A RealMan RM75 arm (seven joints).
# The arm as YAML. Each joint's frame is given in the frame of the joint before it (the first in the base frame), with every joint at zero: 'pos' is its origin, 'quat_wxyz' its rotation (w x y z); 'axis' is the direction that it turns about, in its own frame. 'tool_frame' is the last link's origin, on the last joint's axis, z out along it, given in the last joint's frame.
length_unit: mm
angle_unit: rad
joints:
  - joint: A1
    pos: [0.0, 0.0, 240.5]
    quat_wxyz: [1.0, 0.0, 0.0, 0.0]
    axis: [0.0, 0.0, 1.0]
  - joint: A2
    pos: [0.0, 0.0, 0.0]
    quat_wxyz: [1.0, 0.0, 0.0, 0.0]
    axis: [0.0, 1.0, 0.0]
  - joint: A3
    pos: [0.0, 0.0, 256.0]
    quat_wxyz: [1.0, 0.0, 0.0, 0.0]
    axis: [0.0, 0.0, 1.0]
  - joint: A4
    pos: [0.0, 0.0, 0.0]
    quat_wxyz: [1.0, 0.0, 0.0, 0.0]
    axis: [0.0, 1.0, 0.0]
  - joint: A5
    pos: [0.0, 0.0, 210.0]
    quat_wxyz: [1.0, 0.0, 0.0, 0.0]
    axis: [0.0, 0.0, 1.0]
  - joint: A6
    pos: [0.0, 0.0, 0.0]
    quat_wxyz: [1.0, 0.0, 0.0, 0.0]
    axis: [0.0, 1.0, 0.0]
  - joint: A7
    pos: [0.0, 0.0, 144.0]
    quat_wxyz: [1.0, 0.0, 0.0, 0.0]
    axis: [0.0, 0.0, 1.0]
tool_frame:
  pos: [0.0, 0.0, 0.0]
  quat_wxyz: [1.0, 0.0, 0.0, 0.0]
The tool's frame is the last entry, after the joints.
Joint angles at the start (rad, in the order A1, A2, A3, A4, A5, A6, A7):
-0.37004, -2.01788, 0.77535, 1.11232, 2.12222, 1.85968, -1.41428
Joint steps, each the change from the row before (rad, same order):
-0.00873, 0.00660, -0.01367, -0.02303, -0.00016, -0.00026, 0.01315
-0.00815, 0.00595, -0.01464, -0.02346, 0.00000, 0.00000, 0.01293
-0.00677, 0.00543, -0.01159, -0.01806, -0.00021, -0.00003, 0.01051
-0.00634, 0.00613, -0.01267, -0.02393, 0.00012, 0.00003, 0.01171
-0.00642, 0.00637, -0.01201, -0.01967, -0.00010, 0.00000, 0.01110
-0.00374, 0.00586, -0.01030, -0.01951, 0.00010, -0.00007, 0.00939
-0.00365, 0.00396, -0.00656, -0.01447, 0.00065, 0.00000, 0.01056
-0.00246, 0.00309, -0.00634, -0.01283, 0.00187, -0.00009, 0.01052
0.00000, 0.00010, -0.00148, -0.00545, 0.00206, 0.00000, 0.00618
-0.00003, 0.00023, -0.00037, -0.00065, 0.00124, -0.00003, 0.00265
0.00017, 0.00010, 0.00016, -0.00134, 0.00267, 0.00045, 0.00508
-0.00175, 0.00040, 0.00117, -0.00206, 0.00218, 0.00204, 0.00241
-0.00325, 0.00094, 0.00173, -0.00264, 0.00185, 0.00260, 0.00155
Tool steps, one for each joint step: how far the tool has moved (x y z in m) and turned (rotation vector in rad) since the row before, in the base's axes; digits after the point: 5 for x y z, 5 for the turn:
-0.00162, 0.00159, 0.00117, 0.00425, -0.00873, -0.00105
-0.00169, 0.00134, 0.00097, 0.00439, -0.01015, 0.00020
-0.00121, 0.00124, 0.00109, 0.00431, -0.00737, -0.00097
-0.00198, 0.00075, 0.00062, 0.00248, -0.01019, 0.00228
-0.00146, 0.00109, 0.00122, 0.00445, -0.00775, -0.00032
-0.00201, 0.00027, 0.00078, 0.00260, -0.00785, 0.00313
-0.00113, 0.00036, 0.00025, 0.00146, -0.00465, -0.00228
-0.00133, 0.00002, 0.00007, 0.00132, -0.00346, -0.00170
-0.00076, -0.00048, -0.00066, -0.00119, -0.00079, -0.00135
-0.00024, -0.00008, -0.00001, 0.00010, 0.00124, -0.00157
-0.00044, -0.00036, -0.00031, -0.00133, 0.00235, -0.00312
0.00023, -0.00004, -0.00044, -0.00421, 0.00094, -0.00316
0.00065, 0.00031, -0.00038, -0.00529, 0.00062, -0.00401

